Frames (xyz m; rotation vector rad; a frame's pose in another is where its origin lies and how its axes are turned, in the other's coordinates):
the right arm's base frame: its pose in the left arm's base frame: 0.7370 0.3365 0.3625 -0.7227 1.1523 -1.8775
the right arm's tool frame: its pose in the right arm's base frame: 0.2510 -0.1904 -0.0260 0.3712 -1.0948 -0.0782
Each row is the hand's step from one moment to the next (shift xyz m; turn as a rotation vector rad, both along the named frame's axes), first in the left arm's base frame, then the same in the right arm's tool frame.
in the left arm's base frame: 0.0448 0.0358 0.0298 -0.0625 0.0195 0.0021
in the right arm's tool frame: 0.0084 -0.0033 0.0640 -0.0346 -0.0470 -0.0298
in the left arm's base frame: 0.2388 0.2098 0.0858 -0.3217 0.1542 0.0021
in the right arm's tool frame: -0.0131 0.0288 0.3277 -0.2219 -0.2513 -0.1219
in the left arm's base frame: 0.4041 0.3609 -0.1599 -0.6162 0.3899 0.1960
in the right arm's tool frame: -0.2116 0.2648 0.4519 -0.3758 -0.6462 -0.1063
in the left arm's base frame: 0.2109 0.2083 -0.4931 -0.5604 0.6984 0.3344
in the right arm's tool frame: -0.3734 0.4247 0.1057 -0.4917 -0.8003 0.1770
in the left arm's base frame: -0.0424 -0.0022 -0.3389 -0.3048 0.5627 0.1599
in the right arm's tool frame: -0.2192 0.2156 -0.1487 -0.4109 -0.4734 0.2052
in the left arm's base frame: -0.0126 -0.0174 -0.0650 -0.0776 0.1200 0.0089
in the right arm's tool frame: -0.0315 0.0435 -0.0424 -0.1074 -0.0910 0.0263
